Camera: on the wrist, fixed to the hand. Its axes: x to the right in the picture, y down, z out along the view.
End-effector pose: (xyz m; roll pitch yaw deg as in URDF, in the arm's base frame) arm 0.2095 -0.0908 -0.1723 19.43 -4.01 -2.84
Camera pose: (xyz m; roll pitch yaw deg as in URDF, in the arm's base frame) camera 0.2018 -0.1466 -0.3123 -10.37 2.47 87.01
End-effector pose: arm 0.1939 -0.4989 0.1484 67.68 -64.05 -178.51
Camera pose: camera 0.0810 -0.5684 0.0763 -77.62 -18.25 -45.76
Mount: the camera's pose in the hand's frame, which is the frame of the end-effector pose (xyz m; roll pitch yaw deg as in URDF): -0.0147 -0.0993 -0.1127 -6.35 21.90 90.03
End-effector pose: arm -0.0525 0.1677 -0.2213 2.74 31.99 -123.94
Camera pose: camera -0.0887 0.2820 -0.3130 27.12 16.15 -23.49
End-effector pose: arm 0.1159 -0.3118 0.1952 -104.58 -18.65 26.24
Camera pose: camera 0.1049 -0.4110 0.3084 -156.81 49.64 -40.41
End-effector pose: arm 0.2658 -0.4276 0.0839 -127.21 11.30 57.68
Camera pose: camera 0.2986 -0.4313 0.2312 160.52 30.22 -39.04
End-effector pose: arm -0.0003 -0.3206 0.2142 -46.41 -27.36 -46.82
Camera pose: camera -0.1169 -0.4157 0.2023 -60.80 55.64 -5.92
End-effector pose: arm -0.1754 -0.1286 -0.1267 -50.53 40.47 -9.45
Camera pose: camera -0.2079 -0.2754 -0.1133 64.16 46.46 144.56
